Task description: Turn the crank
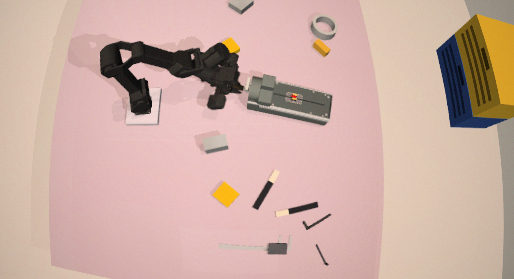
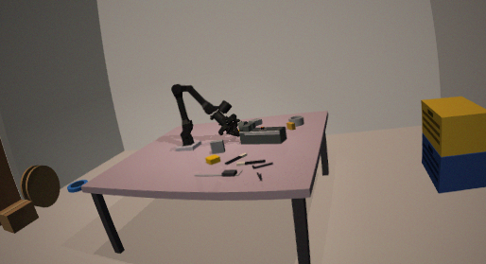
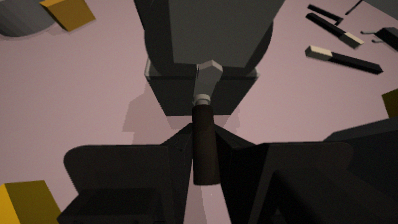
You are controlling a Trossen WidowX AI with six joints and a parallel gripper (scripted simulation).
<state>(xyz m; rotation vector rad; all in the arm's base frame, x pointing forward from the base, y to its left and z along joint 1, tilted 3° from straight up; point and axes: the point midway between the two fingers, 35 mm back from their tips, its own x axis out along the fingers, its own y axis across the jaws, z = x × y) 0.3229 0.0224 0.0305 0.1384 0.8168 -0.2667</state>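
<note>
The red pointer lies 16 cm ahead of my gripper tip, 5 cm above it and 4 cm to the right of it. The rest, counted from my gripper tip: orange block: 30 cm ahead, 16 cm to the left, 2 cm below; dark crank handle: 2 cm behind, 2 cm above, 1 cm to the left.
</note>
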